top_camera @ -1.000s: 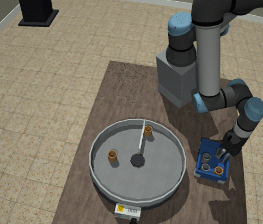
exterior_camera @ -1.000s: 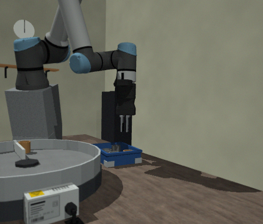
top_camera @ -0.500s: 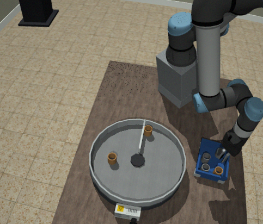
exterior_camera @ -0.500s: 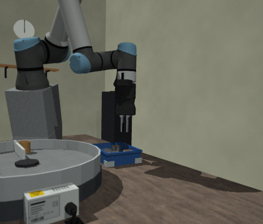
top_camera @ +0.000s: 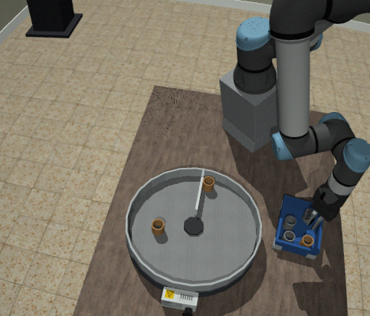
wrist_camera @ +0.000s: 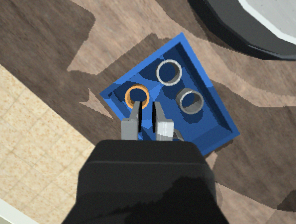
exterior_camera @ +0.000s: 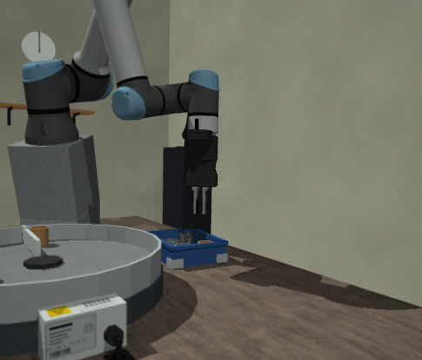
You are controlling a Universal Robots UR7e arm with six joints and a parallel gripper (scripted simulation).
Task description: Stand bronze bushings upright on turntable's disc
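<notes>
My hand is 11 cm above the blue crate, 5 cm past it and 1 cm to the left of it. The rest, counted from my hand: grey turntable disc 36 cm to the right, 8 cm below.
</notes>
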